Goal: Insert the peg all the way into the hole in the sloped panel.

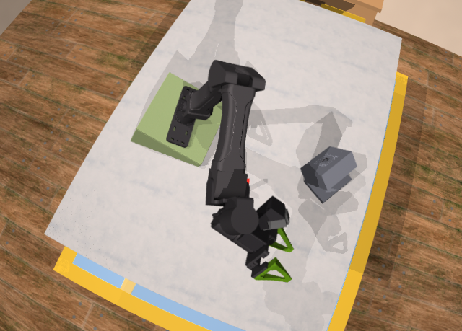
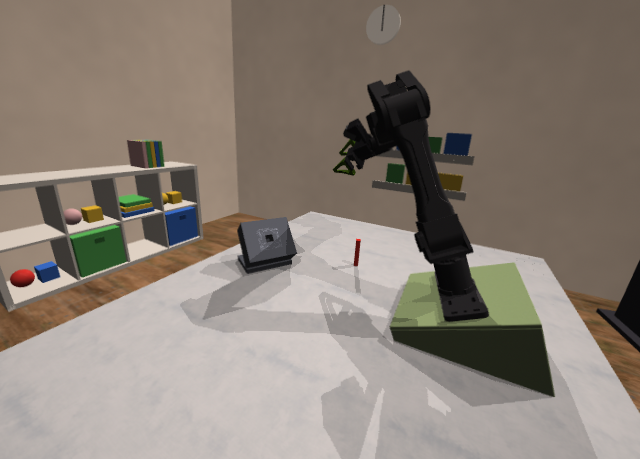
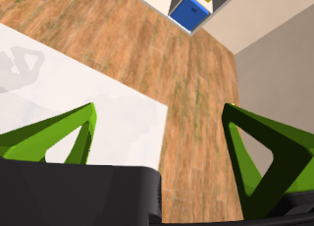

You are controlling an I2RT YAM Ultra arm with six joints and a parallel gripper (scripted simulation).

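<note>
Right now the red peg is 260 mm to the left of my hand, 230 mm below it and 130 mm behind it.
</note>
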